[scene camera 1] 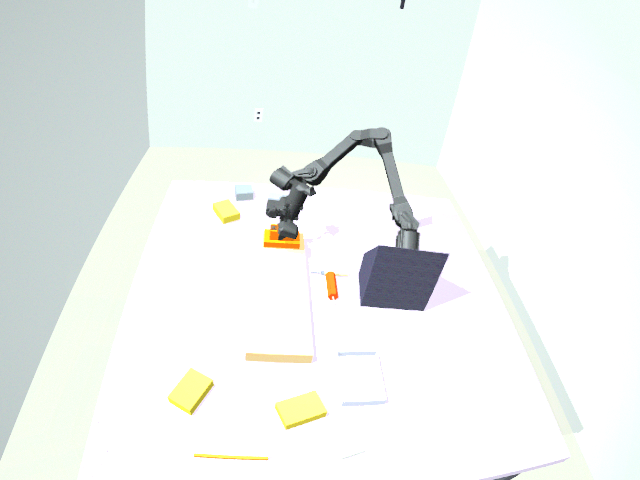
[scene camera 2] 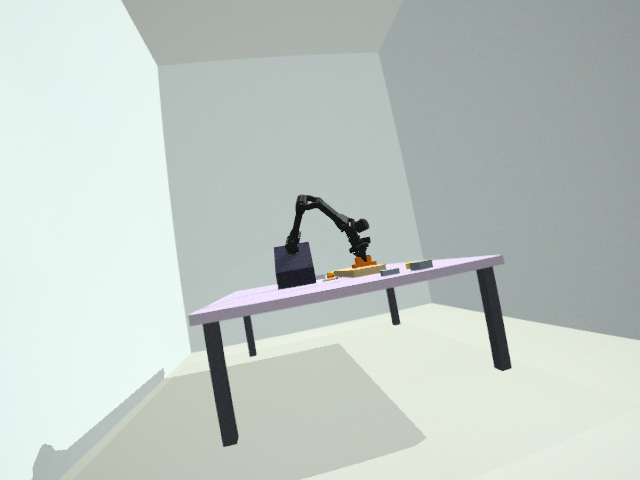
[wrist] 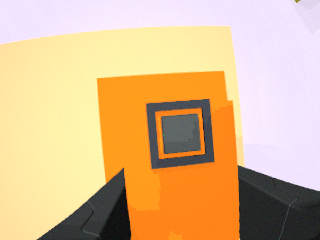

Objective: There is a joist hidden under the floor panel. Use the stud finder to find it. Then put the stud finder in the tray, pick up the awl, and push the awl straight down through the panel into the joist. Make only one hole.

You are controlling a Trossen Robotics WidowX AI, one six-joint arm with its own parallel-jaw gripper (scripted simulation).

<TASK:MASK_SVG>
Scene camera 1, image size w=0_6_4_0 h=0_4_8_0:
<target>my gripper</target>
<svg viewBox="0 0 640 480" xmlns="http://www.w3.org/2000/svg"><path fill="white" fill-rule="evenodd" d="M287 195L280 197L279 200L268 200L266 205L266 215L269 218L279 216L280 220L277 223L278 240L282 240L285 237L296 239L298 236L298 227L293 220L298 221L299 213L303 210L304 203L295 204L288 199Z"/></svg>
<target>yellow block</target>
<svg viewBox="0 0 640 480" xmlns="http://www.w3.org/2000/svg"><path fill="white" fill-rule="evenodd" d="M315 390L275 402L276 411L285 430L316 421L326 416L325 405Z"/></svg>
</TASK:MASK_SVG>
